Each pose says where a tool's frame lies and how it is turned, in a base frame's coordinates. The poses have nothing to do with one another.
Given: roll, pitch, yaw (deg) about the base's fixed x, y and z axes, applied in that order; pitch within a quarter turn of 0, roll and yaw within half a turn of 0; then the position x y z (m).
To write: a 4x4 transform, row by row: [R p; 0 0 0 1], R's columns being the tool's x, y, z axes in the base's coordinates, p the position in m. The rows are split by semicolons. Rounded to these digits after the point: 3 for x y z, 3 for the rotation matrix.
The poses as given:
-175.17 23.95 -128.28 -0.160 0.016 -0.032
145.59 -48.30 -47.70 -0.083 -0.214 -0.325
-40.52 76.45 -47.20 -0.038 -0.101 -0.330
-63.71 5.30 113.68 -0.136 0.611 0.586
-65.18 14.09 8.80 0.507 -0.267 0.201
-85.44 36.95 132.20 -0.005 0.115 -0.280
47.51 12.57 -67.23 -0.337 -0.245 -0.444
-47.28 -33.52 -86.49 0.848 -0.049 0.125
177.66 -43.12 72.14 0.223 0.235 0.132
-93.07 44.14 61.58 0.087 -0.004 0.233
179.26 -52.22 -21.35 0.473 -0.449 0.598
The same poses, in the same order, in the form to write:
-0.566 -0.761 0.317 -0.160; -0.717 0.644 0.265 0.016; -0.406 -0.077 -0.911 -0.032; 0 0 0 1
0.448 -0.894 -0.003 -0.083; -0.492 -0.243 -0.836 -0.214; 0.747 0.376 -0.549 -0.325; 0 0 0 1
0.159 0.129 0.979 -0.038; -0.172 0.980 -0.101 -0.101; -0.972 -0.152 0.178 -0.330; 0 0 0 1
-0.400 -0.372 -0.838 -0.136; 0.912 -0.254 -0.323 0.611; -0.092 -0.893 0.441 0.586; 0 0 0 1
0.958 -0.283 -0.038 0.507; 0.148 0.381 0.913 -0.267; -0.243 -0.880 0.407 0.201; 0 0 0 1
-0.537 0.344 -0.771 -0.005; 0.592 -0.497 -0.634 0.115; -0.601 -0.797 0.064 -0.280; 0 0 0 1
0.378 0.685 -0.623 -0.337; -0.900 0.113 -0.421 -0.245; -0.218 0.720 0.659 -0.444; 0 0 0 1
0.051 0.702 0.710 0.848; -0.832 -0.363 0.419 -0.049; 0.552 -0.612 0.566 0.125; 0 0 0 1
0.224 0.942 0.248 0.223; 0.695 -0.333 0.638 0.235; 0.684 0.030 -0.729 0.132; 0 0 0 1
0.342 -0.284 -0.896 0.087; 0.631 -0.637 0.442 -0.004; -0.696 -0.717 -0.038 0.233; 0 0 0 1
0.571 -0.374 0.731 0.473; -0.223 -0.928 -0.300 -0.449; 0.790 0.008 -0.613 0.598; 0 0 0 1

